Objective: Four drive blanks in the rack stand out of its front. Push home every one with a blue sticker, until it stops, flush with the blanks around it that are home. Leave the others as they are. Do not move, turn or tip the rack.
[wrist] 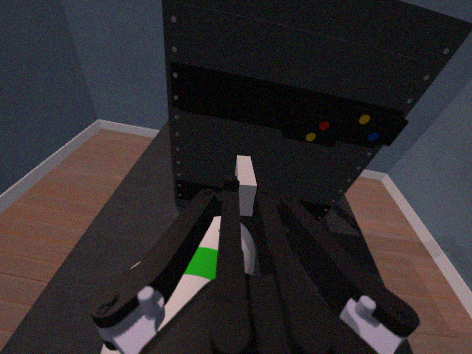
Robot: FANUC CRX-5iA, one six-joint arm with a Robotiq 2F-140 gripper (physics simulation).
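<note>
The rack (300,40) stands upright ahead, dark, with a darker band across its front. A blue sticker (373,136) shows at the right end of that band, on a dark blank. A yellow sticker (364,119) is just above it. A red sticker (324,125) and another yellow sticker (310,137) are to the left. The outlines of the blanks are dark, and how far each stands out is hard to tell. My gripper (242,168) is shut and empty, its pale tip below and left of the stickers, apart from them in the view.
A white arm link with a green band (202,262) shows at the lower left, behind the gripper's bars. The dark table top (105,240) runs under the rack. Wooden floor (50,200) and blue-grey walls (120,60) lie beyond on both sides.
</note>
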